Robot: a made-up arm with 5 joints.
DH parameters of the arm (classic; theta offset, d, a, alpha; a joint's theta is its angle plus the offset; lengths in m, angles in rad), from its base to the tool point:
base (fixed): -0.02 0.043 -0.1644 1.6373
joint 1: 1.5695 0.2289 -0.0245 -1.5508
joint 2: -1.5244 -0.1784 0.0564 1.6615
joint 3: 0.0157 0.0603 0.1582 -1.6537
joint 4: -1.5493 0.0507 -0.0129 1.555
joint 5: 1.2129 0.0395 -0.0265 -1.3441
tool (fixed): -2.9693 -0.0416 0 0
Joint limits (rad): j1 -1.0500..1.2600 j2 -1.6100..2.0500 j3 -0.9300..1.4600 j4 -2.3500..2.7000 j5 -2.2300..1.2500
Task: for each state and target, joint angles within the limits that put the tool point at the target. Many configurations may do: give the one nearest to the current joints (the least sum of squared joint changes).
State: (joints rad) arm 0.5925 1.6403 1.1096 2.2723 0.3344
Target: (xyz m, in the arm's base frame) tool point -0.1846 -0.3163 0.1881
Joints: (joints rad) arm 0.3214 1.5204 0.7289 2.2276 0.2245
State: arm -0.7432 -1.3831 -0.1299 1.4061 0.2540
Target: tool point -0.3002 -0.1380 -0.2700
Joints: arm -1.0124 -1.4924 -0.1611 1.4377 0.3047
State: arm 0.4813 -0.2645 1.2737 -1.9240 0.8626
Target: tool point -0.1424 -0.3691 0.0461
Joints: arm 0.7411 0.2898 0.6265 -2.3500 1.2473
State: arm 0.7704 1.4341 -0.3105 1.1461 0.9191
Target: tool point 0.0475 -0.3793 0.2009
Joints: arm -0.0109 1.3230 -0.4425 1.0116 0.8183
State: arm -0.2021 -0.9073 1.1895 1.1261 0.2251
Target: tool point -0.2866 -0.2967 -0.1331
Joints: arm -0.8416 -0.5270 0.8422 1.3048 0.3145
